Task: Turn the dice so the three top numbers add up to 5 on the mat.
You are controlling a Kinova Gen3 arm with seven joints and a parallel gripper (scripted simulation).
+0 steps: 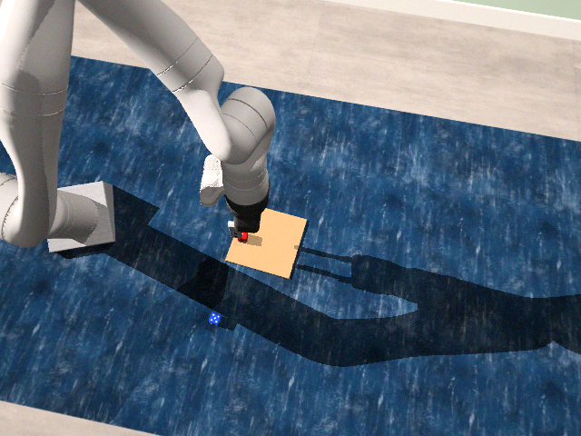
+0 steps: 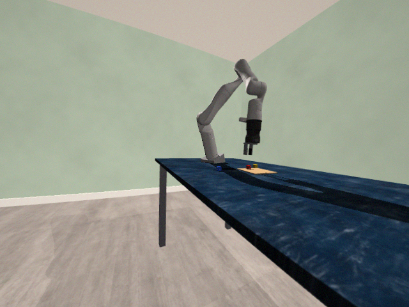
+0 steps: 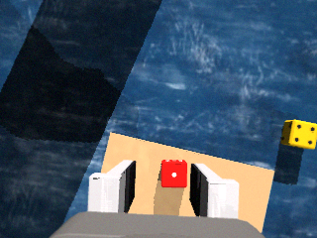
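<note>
My hand is 180 mm to the left of the blue die and 90 mm above it. From my hand the other things lie so: red die 10 mm to the left, 80 mm below; then tan mat 50 mm ahead, 20 mm to the left, 100 mm below; then yellow die 50 mm behind, 100 mm to the left, 90 mm below.
</note>
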